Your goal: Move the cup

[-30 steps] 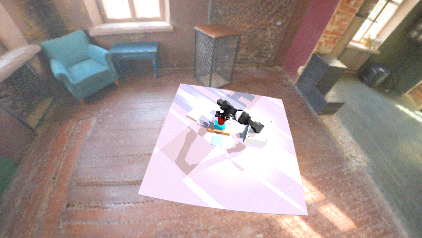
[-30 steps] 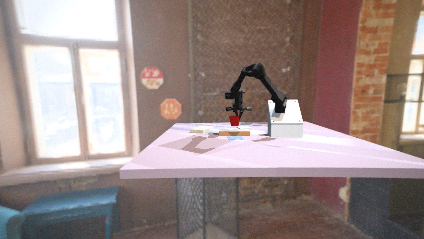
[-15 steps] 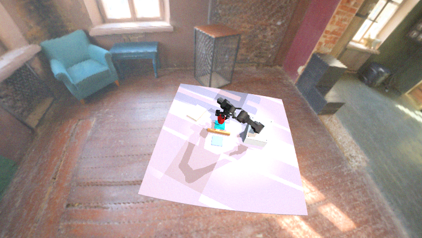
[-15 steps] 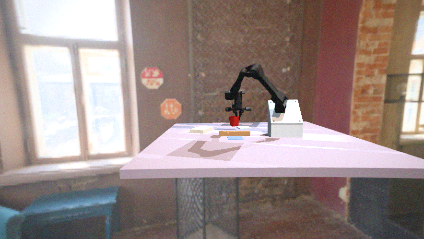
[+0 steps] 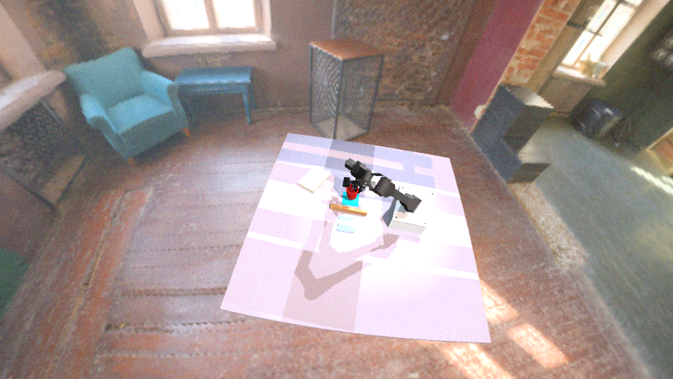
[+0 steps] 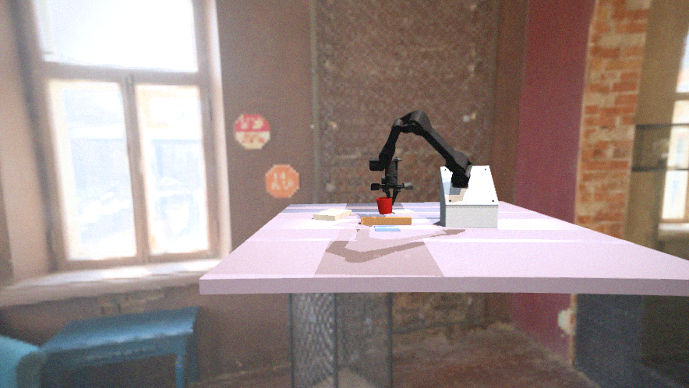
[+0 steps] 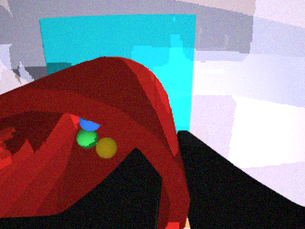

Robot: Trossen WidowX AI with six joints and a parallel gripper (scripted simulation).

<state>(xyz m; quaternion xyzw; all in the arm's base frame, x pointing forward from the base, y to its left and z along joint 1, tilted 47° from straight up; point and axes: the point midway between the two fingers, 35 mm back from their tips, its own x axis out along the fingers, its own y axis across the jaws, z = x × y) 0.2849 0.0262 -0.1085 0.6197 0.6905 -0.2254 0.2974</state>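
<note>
The green marble lies 4 cm ahead of my gripper tip, 2 cm to the left of it and 3 cm below it. From my gripper tip the other things lie so: red cup (3 cm ahead); then yellow marble (3 cm ahead, 2 cm to the left, 2 cm below); then cyan pad (3 cm ahead, 8 cm below).
</note>
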